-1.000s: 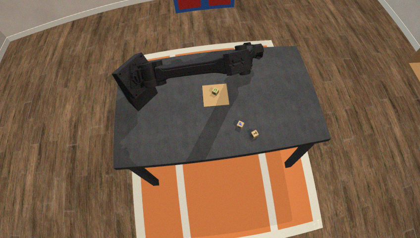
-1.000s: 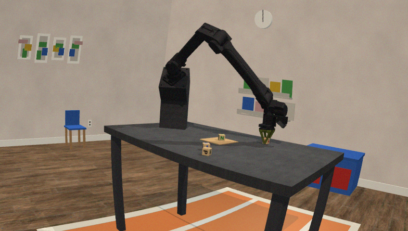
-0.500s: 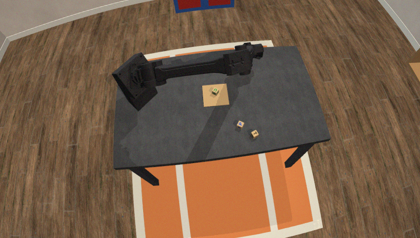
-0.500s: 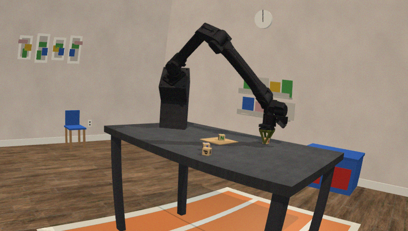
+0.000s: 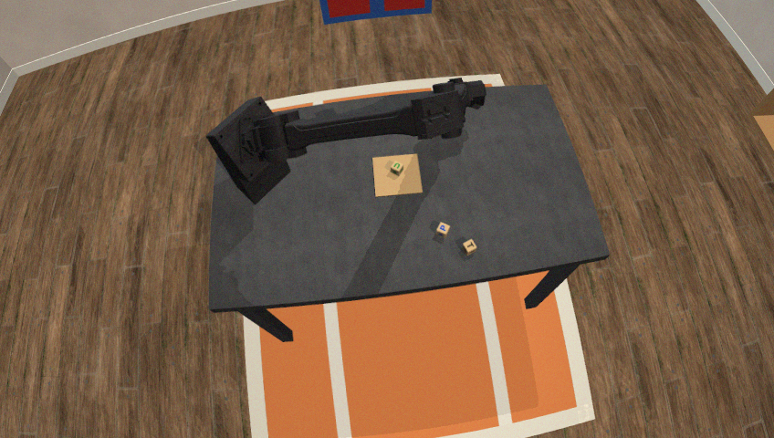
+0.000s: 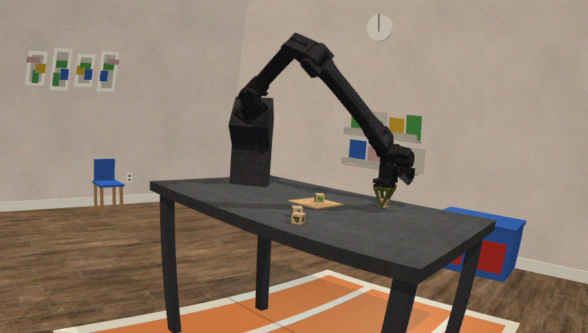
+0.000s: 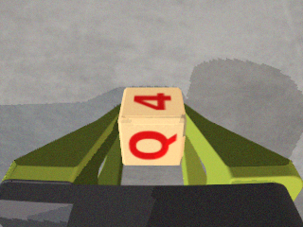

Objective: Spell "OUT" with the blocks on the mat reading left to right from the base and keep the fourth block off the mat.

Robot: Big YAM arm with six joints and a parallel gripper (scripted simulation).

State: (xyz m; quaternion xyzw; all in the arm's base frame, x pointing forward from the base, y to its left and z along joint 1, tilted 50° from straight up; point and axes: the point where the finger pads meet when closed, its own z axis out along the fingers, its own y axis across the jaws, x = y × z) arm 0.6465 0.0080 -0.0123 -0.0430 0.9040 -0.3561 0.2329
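Now: hand right at the O block. From my hand the other things lie so: green-lettered block (220 mm behind, 80 mm to the right); P block (180 mm behind, 320 mm to the right); tan mat (220 mm behind, 90 mm to the right, 10 mm below).
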